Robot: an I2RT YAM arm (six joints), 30 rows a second.
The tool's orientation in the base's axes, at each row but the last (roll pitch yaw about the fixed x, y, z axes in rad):
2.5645, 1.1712, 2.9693
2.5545, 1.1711, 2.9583
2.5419, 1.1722, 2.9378
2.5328, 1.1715, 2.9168
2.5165, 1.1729, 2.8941
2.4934, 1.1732, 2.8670
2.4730, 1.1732, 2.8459
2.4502, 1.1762, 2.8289
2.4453, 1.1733, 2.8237
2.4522, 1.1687, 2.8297
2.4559, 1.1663, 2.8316
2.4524, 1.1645, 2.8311
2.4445, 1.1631, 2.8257
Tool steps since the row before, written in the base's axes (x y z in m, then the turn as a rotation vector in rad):
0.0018, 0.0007, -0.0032, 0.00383, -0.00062, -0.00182
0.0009, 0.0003, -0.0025, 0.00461, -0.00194, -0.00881
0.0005, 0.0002, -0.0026, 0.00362, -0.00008, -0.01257
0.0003, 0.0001, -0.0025, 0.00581, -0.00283, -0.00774
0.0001, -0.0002, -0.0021, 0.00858, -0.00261, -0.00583
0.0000, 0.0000, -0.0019, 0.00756, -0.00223, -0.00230
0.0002, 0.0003, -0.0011, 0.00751, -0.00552, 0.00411
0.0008, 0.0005, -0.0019, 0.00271, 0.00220, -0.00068
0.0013, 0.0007, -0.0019, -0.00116, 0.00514, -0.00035
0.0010, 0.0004, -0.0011, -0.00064, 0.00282, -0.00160
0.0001, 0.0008, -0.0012, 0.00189, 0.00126, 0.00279
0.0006, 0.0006, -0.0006, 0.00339, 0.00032, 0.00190
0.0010, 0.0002, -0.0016, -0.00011, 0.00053, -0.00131
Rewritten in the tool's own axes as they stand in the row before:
0.0023, -0.0007, 0.0029, 0.00017, -0.00230, 0.00361
0.0020, -0.0006, 0.0017, 0.00621, -0.00528, 0.00601
0.0022, -0.0006, 0.0013, 0.01020, -0.00407, 0.00711
0.0022, -0.0006, 0.0011, 0.00468, -0.00624, 0.00639
0.0019, -0.0007, 0.0007, 0.00190, -0.00650, 0.00828
0.0018, -0.0004, 0.0006, -0.00093, -0.00500, 0.00644
0.0010, -0.0001, 0.0006, -0.00719, -0.00647, 0.00320
0.0015, -0.0003, 0.0015, -0.00010, 0.00097, 0.00342
0.0014, -0.0003, 0.0020, 0.00137, 0.00498, 0.00109
0.0007, -0.0002, 0.0014, 0.00205, 0.00238, 0.00102
0.0012, 0.0004, 0.0008, -0.00312, 0.00125, 0.00128
0.0004, 0.0002, 0.0009, -0.00298, -0.00032, 0.00249
0.0011, -0.0005, 0.0014, 0.00131, 0.00019, 0.00051

